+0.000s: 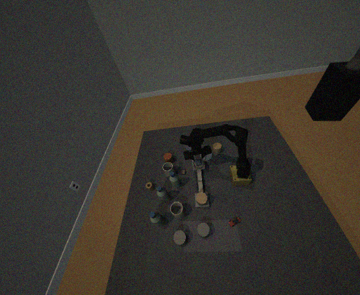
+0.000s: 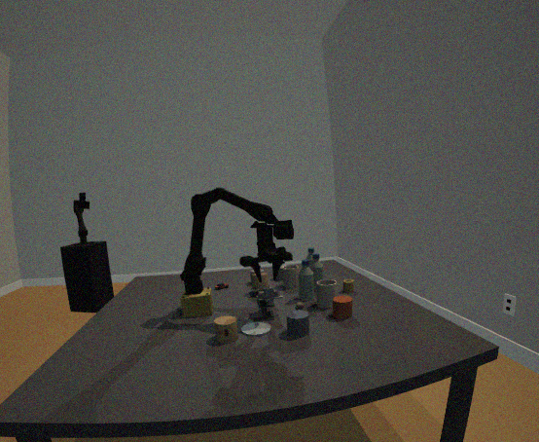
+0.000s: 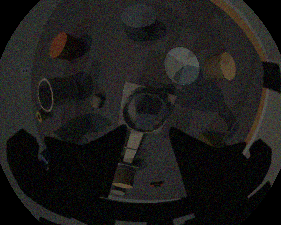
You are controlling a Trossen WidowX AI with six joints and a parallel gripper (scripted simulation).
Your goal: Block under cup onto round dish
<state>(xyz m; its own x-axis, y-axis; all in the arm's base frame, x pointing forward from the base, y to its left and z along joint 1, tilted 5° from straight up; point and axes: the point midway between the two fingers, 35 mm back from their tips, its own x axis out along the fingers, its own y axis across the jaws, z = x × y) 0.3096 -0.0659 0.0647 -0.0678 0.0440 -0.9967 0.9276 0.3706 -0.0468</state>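
My gripper tip is now 4 cm past the round dish, 13 cm to the left of it and 13 cm above it. From my gripper tip the other things lie so: blue-grey cylinder 11 cm ahead, 16 cm to the right, 9 cm below; tan cup 13 cm behind, 21 cm to the right, 9 cm below; orange cylinder 25 cm ahead, 6 cm to the right, 9 cm below.
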